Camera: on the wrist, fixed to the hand. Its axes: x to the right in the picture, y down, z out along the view.
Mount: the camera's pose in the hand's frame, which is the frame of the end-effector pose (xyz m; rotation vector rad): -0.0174 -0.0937 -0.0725 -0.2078 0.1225 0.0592
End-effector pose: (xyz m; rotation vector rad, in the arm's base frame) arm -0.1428 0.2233 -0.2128 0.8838 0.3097 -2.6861
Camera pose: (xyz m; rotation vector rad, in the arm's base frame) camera -0.1222 0.3356 -0.2491 0.9780 0.5692 -2.4950
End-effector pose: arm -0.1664 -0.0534 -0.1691 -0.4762 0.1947 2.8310
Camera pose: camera -0.1025 0.0195 -0.2394 -0.6997 -0.0646 2.8957
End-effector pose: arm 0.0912 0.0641 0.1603 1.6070 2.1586 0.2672
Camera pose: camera -0.0182 0.0261 0.1909 1.5731 2.0947 0.6022
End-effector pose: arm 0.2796 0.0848 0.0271 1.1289 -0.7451 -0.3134
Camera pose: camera 0.3289 0.1066 -0.0799 0.9195 -0.6214 -0.2628
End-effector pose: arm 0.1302 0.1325 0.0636 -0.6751 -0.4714 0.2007
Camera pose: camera 0.1524 0.0149 0.0682 -0.9002 -0.3576 0.1663
